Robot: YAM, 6 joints.
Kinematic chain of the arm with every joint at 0, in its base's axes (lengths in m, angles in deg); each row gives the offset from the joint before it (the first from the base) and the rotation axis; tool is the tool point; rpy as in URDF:
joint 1: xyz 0 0 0.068 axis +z
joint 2: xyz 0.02 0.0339 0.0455 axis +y
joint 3: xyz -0.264 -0.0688 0 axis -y
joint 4: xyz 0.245 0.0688 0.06 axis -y
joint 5: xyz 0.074 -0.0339 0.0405 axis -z
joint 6: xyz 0.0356 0 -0.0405 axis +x
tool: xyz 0 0 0 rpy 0 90 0
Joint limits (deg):
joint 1: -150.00..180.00
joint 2: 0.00..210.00
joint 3: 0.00..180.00
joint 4: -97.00..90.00
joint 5: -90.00..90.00
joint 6: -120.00..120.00
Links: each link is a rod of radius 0.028 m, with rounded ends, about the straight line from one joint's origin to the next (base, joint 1, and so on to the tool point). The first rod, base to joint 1, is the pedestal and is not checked.
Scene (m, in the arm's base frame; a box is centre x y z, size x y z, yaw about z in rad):
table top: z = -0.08
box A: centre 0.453 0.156 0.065 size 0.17 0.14 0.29 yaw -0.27
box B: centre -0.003 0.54 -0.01 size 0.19 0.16 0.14 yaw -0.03
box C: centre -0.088 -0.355 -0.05 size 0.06 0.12 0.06 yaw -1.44
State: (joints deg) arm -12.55 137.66 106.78 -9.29 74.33 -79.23
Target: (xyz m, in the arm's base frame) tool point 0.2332 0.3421 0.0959
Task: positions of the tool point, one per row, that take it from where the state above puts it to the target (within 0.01 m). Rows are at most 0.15 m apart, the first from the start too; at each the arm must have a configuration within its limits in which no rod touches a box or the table.
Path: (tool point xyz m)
1: 0.4017 -0.1947 0.1420
2: 0.2897 -0.2094 0.1288
3: 0.1789 -0.1907 0.1235
4: 0.0819 -0.1436 0.1246
5: 0.1386 -0.1225 0.1105
6: 0.1871 -0.0785 0.0927
7: 0.2182 -0.0158 0.0714
8: 0.2247 0.0577 0.0472
9: 0.2034 0.1317 0.0204
10: 0.2283 0.1950 0.0223
11: 0.2409 0.2689 0.0477
12: 0.2332 0.3421 0.0959

